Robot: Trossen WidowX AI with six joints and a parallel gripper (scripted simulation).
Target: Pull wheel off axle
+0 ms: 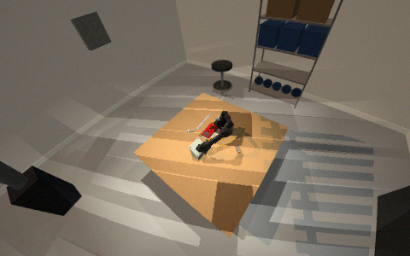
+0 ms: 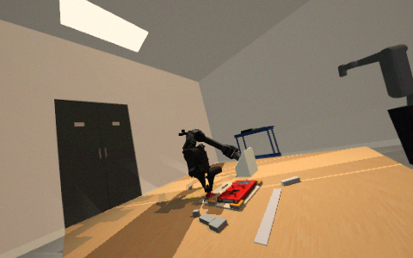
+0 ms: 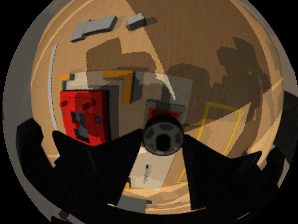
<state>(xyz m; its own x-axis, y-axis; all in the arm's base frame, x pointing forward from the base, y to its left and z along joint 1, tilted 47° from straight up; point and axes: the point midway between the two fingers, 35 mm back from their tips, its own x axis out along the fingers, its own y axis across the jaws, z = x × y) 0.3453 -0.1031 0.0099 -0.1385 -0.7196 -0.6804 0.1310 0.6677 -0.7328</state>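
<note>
My gripper tip is now 40 mm past the pale grey plate, 100 mm to the right of it and 30 mm above it. Also, from my gripper tip: long grey strip 60 mm ahead, 290 mm to the left, 40 mm below.
</note>
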